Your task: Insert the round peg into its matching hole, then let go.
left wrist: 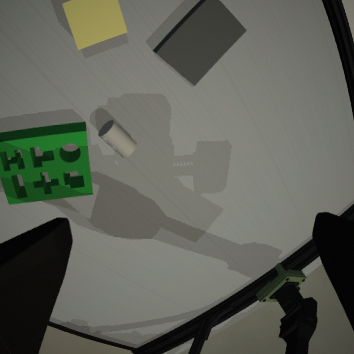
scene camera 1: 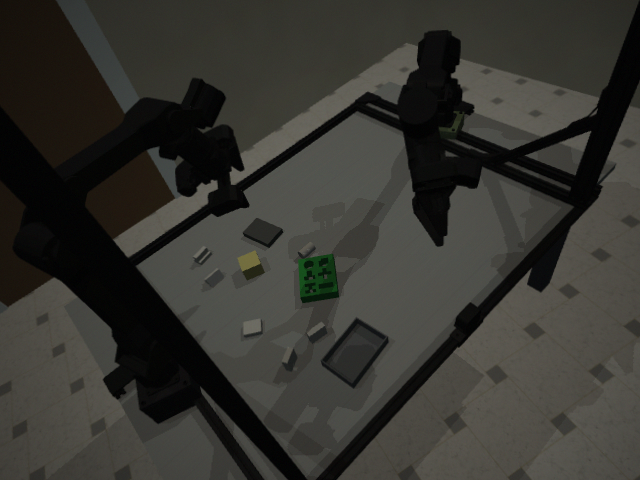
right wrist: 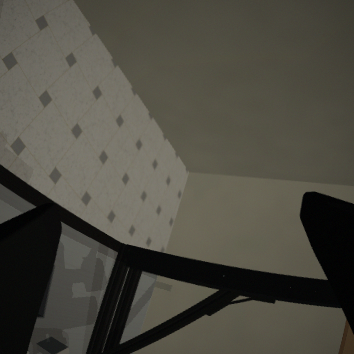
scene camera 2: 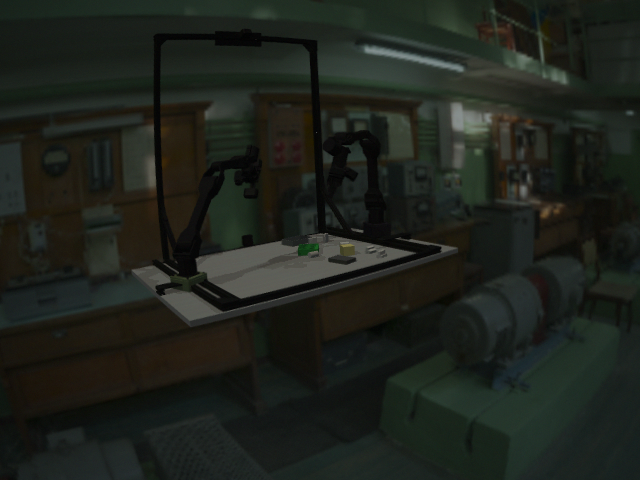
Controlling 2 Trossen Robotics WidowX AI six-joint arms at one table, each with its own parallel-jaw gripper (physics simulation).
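Note:
The round peg point(scene camera 1: 306, 250) point(left wrist: 118, 139), a pale cylinder, lies on its side on the table beside the green hole block point(scene camera 1: 317, 297) point(scene camera 2: 308, 249) point(left wrist: 85, 157), near its corner with the round hole point(scene camera 1: 308, 264) point(left wrist: 70, 152). The round hole looks unfilled. My left gripper point(scene camera 1: 222, 155) point(left wrist: 196, 229) is open and empty, high above the table; in its wrist view the peg lies beyond the fingertips, left of the middle. My right gripper point(scene camera 1: 436, 241) point(scene camera 2: 251, 173) point(right wrist: 182, 211) is open and empty, raised away from the peg; its wrist view shows mostly wall and floor.
A yellow cube point(scene camera 1: 250, 262) point(scene camera 2: 346, 250) point(left wrist: 95, 22) and a dark slab point(scene camera 1: 262, 232) point(scene camera 2: 342, 259) point(left wrist: 200, 42) lie near the peg. A grey tray point(scene camera 1: 339, 341), a pale square piece point(scene camera 1: 252, 326) and several pale pegs lie around the block. A black frame edges the table.

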